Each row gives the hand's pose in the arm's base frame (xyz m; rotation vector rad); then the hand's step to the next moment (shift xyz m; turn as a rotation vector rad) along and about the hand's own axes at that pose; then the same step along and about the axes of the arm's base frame.
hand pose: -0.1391 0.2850 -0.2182 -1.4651 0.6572 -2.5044
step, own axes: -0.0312 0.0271 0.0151 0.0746 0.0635 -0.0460
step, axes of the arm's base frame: 0.0267 -0.0173 -0.0304 -0.0820 -0.0698 0.0107
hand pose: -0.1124 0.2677 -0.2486 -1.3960 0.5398 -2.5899
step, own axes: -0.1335 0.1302 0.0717 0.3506 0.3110 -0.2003
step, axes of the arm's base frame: 0.1288 -0.0979 -0.1172 -0.3729 -0.3433 0.0533
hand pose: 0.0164 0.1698 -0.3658 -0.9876 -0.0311 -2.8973
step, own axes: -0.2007 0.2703 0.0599 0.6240 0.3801 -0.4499
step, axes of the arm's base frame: 0.2171 -0.2527 -0.0769 -0.7348 -0.4425 0.0221
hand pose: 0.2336 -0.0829 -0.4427 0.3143 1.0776 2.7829
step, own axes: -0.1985 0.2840 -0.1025 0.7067 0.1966 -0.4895
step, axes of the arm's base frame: 0.1515 -0.3154 0.0901 -0.8145 -0.3165 -0.1190
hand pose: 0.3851 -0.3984 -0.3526 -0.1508 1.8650 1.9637
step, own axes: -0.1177 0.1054 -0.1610 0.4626 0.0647 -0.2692
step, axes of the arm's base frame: 0.0332 -0.1843 0.1257 -0.4985 -0.1569 -0.1325
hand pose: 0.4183 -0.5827 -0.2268 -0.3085 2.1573 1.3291
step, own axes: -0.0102 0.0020 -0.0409 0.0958 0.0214 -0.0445
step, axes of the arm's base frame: -0.0072 -0.0358 0.0211 -0.1031 -0.0189 -0.0253
